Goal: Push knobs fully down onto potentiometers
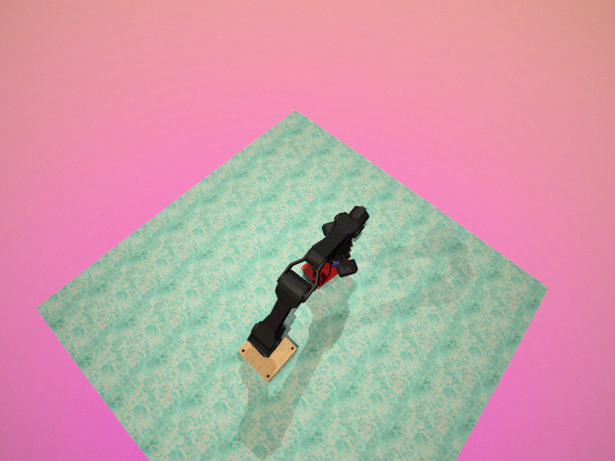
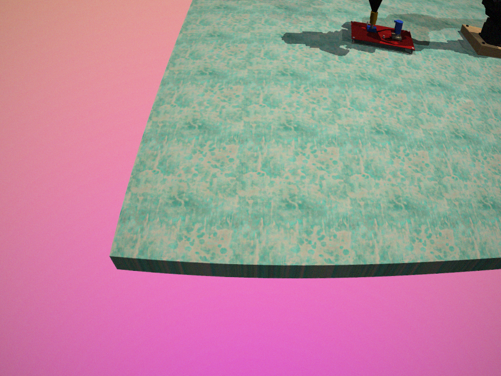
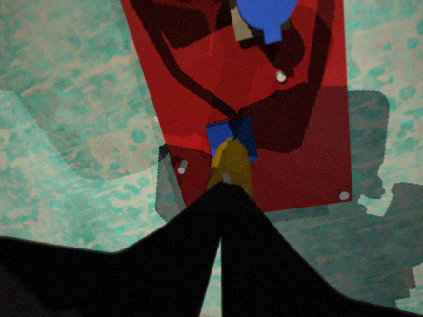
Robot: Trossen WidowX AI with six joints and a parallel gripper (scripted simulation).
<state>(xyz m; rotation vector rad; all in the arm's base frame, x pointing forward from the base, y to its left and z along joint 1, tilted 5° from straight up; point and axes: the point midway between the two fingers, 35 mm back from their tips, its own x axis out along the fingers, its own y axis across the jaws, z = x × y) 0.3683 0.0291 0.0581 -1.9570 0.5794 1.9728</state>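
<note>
Right now the blue potentiometer is 30 mm below my gripper tip. Also, from my gripper tip: tan potentiometer: 60 mm behind, 30 mm to the left, 30 mm below.
</note>
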